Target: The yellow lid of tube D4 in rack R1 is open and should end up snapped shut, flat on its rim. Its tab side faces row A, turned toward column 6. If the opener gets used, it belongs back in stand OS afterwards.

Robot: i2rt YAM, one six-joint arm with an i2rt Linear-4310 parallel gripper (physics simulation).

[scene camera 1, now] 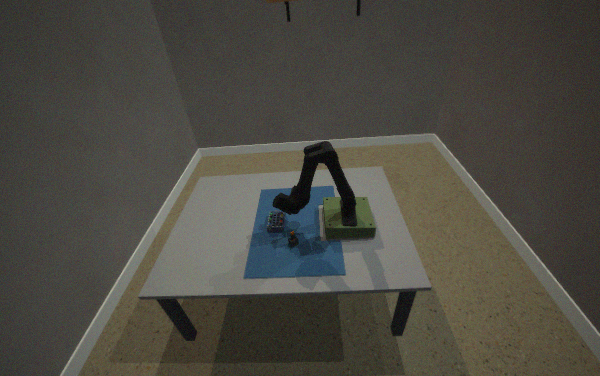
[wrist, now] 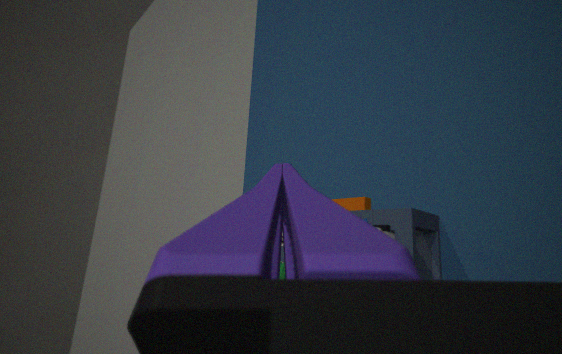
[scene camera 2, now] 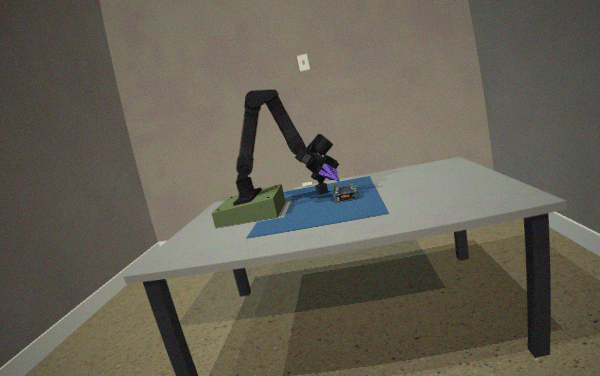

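Observation:
Rack R1 is a small grey-blue rack on the blue mat, with small coloured lids on it. The yellow lid of tube D4 cannot be told apart; its angle and tab direction are too small or hidden. My gripper has purple fingers, shut with their tips together and empty. It is tilted down, with its tips close above the rack's near-arm side in scene camera 2. The fingers hide much of the rack in the wrist view. The opener with an orange top stands in dark stand OS.
The blue mat lies on the grey table. The arm's green base block stands at the mat's side, with a pale strip beside it. Stand OS is beside the rack, on the arm-base side.

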